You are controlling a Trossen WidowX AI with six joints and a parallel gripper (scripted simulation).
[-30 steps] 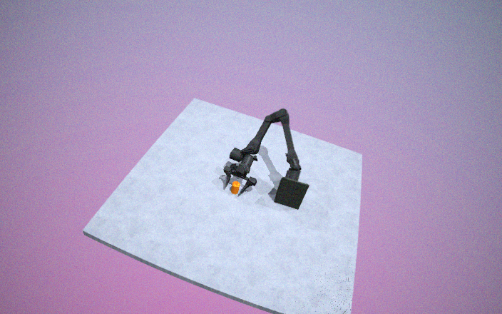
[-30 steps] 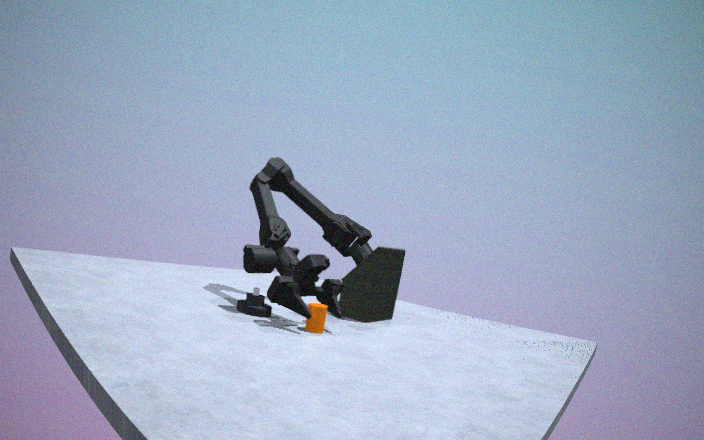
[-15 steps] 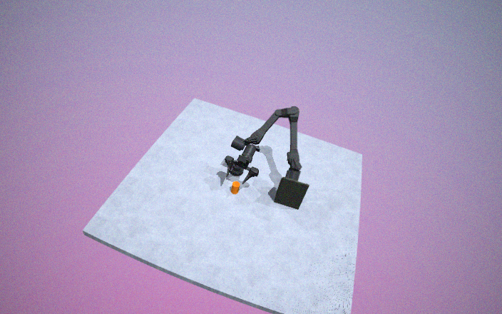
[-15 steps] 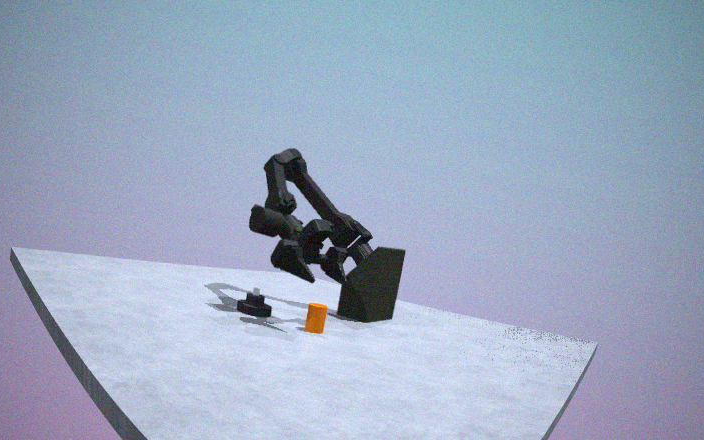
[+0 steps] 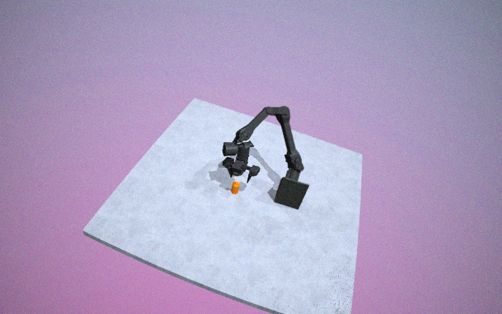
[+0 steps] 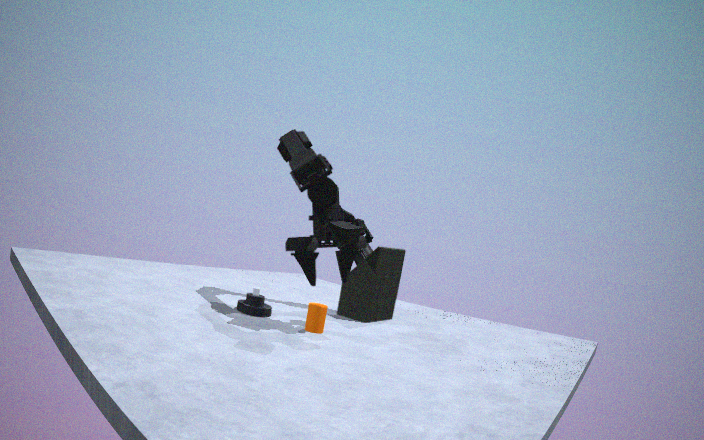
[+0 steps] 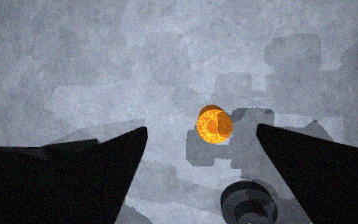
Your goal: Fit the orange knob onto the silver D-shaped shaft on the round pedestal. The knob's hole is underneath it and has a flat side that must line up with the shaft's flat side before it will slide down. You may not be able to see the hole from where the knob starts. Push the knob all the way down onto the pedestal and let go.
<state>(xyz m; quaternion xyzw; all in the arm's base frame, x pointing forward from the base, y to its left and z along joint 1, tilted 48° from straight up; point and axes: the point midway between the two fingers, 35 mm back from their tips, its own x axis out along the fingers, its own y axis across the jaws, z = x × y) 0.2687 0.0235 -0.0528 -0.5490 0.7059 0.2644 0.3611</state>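
My gripper tip is 6 cm above the orange knob, 1 cm to the left of it and 1 cm short of it. Round my gripper tip: round pedestal: 17 cm to the right, 8 cm below, 4 cm ahead.
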